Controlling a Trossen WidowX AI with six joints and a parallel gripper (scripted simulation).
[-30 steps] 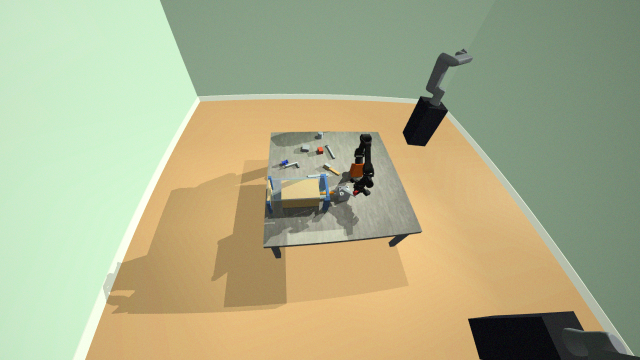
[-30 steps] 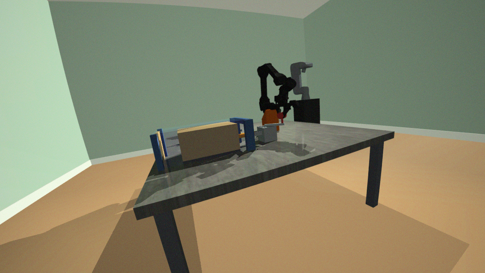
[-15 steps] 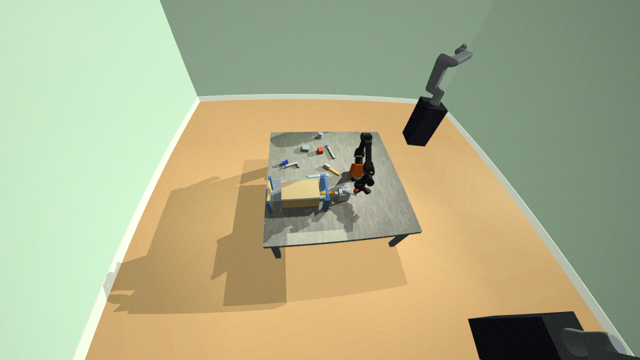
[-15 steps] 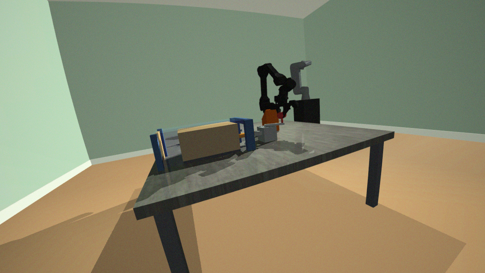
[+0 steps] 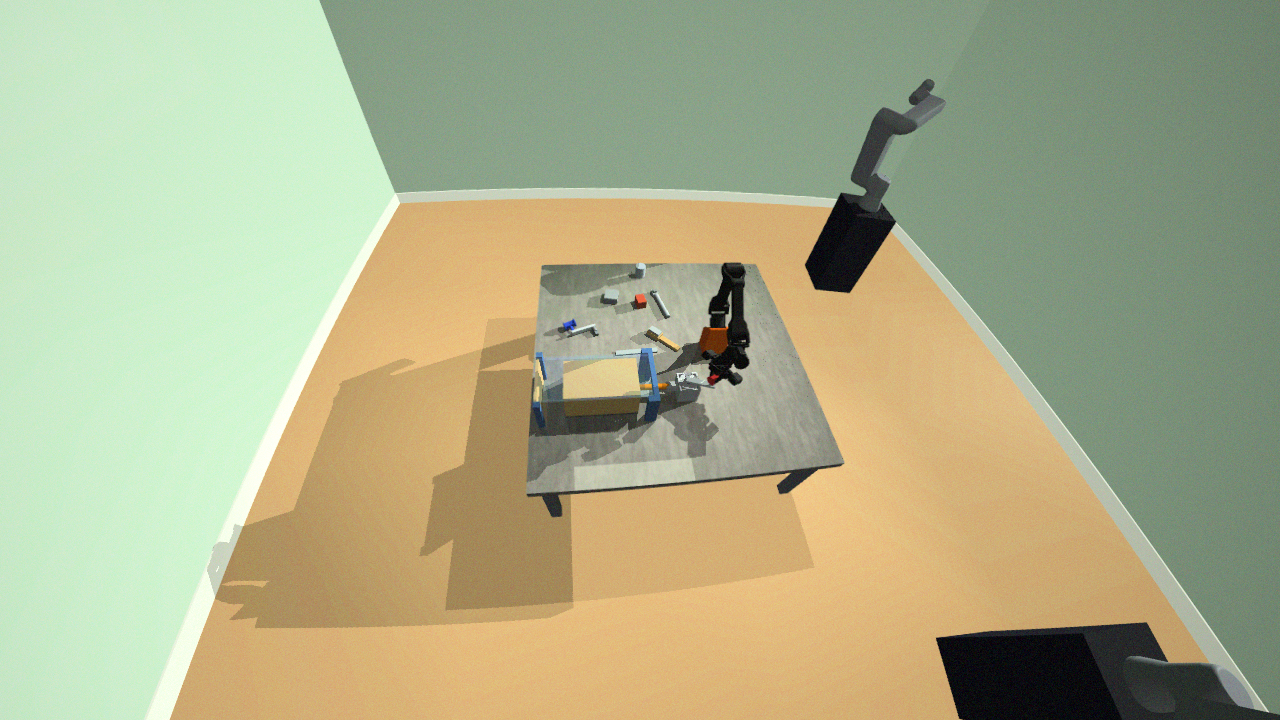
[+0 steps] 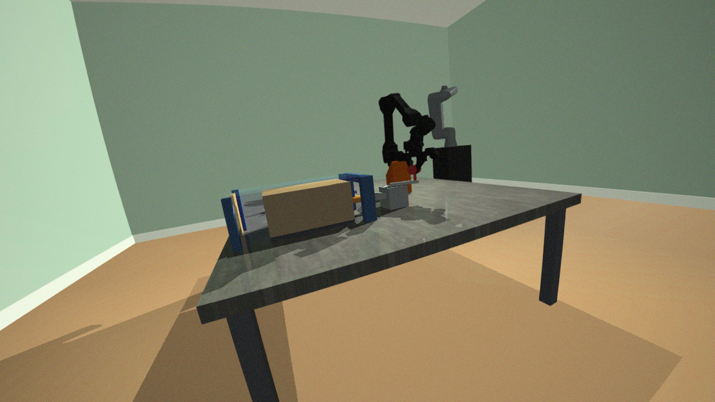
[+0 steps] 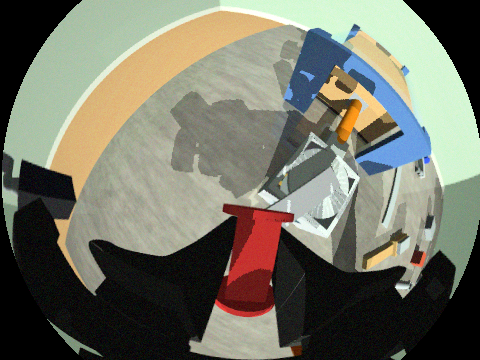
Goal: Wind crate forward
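Right now my gripper tip is 7 cm short of the grey winch, 4 cm to the left of it and 10 cm above it. Round my gripper tip: tan-handled tool 18 cm ahead, 33 cm to the right, 11 cm below; red knob 1 cm behind, 1 cm to the right; grey bar 31 cm ahead, 24 cm to the right, 13 cm below.
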